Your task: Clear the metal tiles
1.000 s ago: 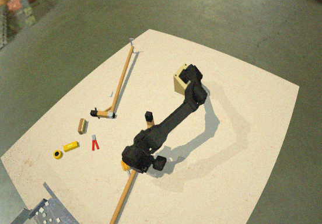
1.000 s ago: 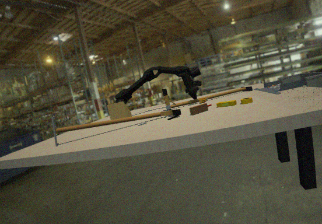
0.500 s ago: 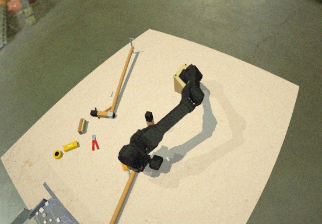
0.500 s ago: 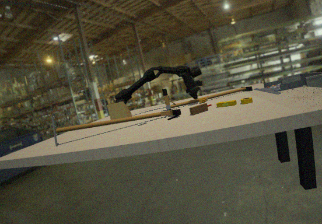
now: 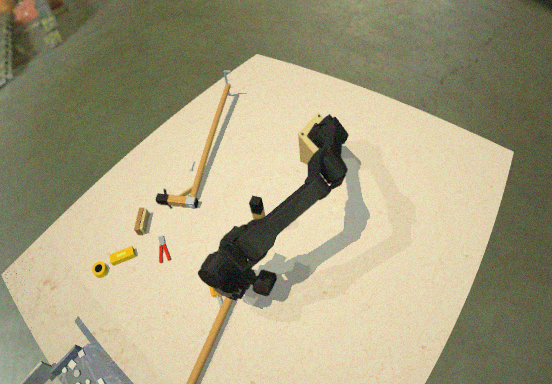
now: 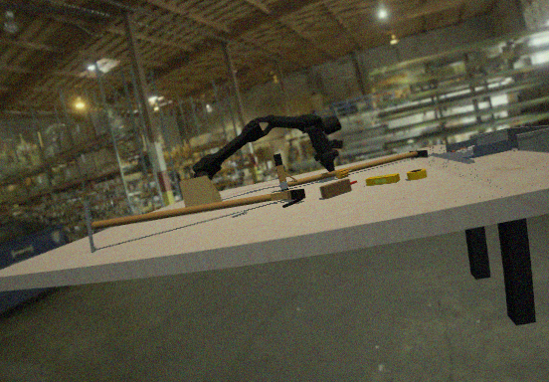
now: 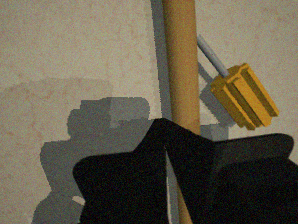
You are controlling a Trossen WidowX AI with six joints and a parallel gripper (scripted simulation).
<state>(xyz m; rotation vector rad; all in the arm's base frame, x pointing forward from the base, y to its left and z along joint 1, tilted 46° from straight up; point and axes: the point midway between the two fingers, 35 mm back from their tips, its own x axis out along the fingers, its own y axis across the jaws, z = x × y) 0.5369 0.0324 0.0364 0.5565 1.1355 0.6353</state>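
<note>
The screwdriver is 3 cm ahead of my gripper tip, 6 cm to the right of it and 1 cm above it. Round my gripper tip: yellow tape roll: 19 cm ahead, 43 cm to the right; then yellow level: 10 cm ahead, 40 cm to the right; then wooden block: 3 cm behind, 42 cm to the right, 1 cm above.
</note>
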